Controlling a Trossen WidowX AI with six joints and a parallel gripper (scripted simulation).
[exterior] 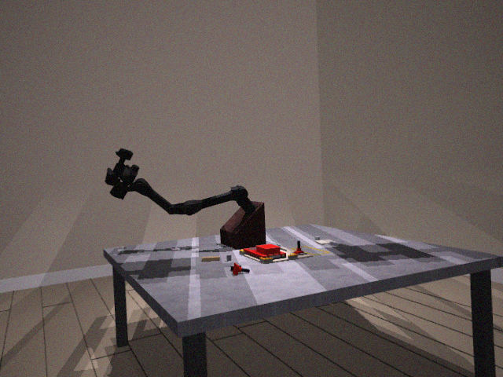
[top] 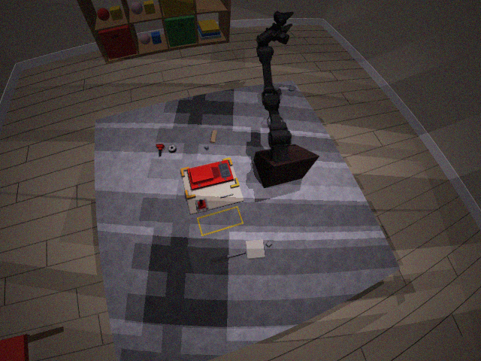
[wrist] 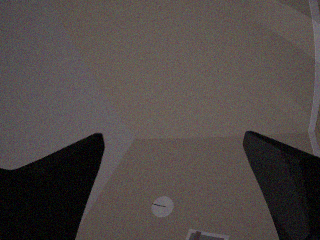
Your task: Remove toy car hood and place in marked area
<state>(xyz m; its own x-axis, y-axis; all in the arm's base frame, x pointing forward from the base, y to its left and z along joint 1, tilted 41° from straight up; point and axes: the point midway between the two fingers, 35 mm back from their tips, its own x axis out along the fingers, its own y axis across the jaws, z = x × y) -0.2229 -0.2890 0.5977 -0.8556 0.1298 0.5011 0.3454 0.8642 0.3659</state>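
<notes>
Right now my gripper tip is 57 cm short of the red hood, 54 cm to the right of it and 42 cm above it. From my gripper tip the other things lie so: white square tile 43 cm ahead, 93 cm to the left, 45 cm below; thin rod 55 cm ahead, 92 cm to the left, 45 cm below; wooden piece 47 cm ahead, 32 cm to the left, 45 cm below.
</notes>
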